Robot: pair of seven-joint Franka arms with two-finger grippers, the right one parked.
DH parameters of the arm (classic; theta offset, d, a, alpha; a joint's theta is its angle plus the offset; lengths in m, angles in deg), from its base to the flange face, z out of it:
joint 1: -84.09 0.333 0 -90
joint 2: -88.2 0 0 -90
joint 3: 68.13 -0.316 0.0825 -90
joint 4: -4.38 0 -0.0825 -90
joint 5: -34.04 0.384 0 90
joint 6: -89.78 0 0.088 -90
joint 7: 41.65 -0.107 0 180
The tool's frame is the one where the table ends.
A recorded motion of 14 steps. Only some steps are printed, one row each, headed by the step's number.
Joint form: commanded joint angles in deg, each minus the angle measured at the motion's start. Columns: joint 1, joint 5, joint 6, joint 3, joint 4, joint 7, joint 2.
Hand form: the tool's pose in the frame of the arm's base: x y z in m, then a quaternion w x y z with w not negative. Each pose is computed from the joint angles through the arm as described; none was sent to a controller.
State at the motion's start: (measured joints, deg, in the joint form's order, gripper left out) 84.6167 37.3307 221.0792 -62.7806 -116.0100 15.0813 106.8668
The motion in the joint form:
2: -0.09 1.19 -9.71 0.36 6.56 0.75 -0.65
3: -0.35 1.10 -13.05 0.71 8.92 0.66 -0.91
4: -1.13 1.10 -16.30 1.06 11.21 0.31 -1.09
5: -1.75 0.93 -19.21 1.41 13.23 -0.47 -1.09
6: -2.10 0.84 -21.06 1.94 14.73 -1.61 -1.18
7: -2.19 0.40 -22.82 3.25 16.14 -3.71 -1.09
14: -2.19 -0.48 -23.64 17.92 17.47 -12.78 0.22
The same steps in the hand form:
2: 0.5830 -0.0486 0.2932 0.05947 -0.90396 -0.41811 0.06712
3: 0.5882 -0.0544 0.3090 0.06284 -0.90516 -0.41416 0.07223
4: 0.5920 -0.0654 0.3240 0.06710 -0.90921 -0.40355 0.07734
5: 0.5945 -0.0750 0.3358 0.07008 -0.91375 -0.39118 0.08445
6: 0.5964 -0.0838 0.3461 0.06973 -0.91980 -0.37616 0.08718
7: 0.5968 -0.0980 0.3544 0.06533 -0.92966 -0.35021 0.09392
14: 0.5601 -0.2389 0.3624 0.02690 -0.98063 -0.15690 0.11416

